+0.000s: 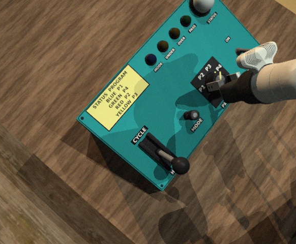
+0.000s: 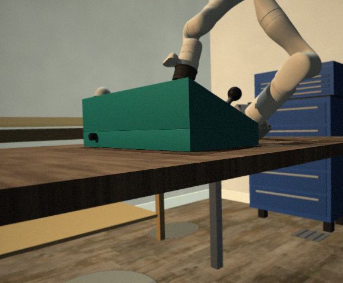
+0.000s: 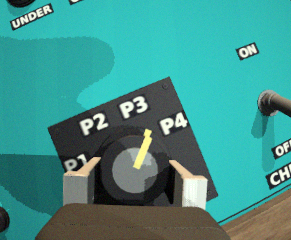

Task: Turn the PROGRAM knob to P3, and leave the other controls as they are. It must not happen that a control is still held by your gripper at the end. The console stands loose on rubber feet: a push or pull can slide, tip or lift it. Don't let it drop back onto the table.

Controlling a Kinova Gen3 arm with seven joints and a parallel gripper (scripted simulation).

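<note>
The teal console lies 6 cm to the left of my hand, 4 cm ahead of it and 2 cm below it. The rest, counted from my hand: cycle lever 24 cm to the left, 2 cm behind, 1 cm above; mode button 12 cm to the left, 1 cm ahead; check toggle 12 cm to the right, 1 cm below.
</note>
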